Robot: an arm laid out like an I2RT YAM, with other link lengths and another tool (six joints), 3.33 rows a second.
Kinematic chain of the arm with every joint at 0, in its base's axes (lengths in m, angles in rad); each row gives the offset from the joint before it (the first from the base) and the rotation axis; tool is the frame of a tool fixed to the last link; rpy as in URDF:
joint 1: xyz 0 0 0.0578 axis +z
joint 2: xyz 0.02 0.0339 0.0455 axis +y
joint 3: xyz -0.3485 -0.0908 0 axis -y
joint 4: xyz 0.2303 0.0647 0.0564 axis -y
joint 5: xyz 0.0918 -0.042 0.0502 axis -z
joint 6: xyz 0.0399 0 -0.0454 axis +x
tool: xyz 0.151 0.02 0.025 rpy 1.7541 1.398 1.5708
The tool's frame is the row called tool.
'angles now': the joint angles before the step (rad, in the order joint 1, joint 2, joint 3, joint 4, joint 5, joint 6). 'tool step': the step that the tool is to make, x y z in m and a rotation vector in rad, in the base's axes. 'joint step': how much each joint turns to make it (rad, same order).
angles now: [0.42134 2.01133 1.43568 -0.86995 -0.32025 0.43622]
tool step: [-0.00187 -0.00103 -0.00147 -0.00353 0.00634 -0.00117]
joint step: [-0.00001 0.00000 -0.00419 -0.00268 0.00076 0.00113]
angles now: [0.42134 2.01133 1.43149 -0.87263 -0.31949 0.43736]
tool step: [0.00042 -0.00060 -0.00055 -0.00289 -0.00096 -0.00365]
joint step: [0.00000 0.00000 -0.00154 0.00231 0.00344 0.00343]
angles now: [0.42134 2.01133 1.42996 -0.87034 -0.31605 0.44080]
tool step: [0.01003 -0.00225 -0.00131 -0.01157 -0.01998 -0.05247]
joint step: [0.00000 0.00114 -0.00418 0.03433 0.02556 0.05188]
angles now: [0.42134 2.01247 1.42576 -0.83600 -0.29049 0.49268]
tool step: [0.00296 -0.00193 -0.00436 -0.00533 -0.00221 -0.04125]
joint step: [0.00116 0.00000 -0.01907 0.03089 0.01221 0.04274]
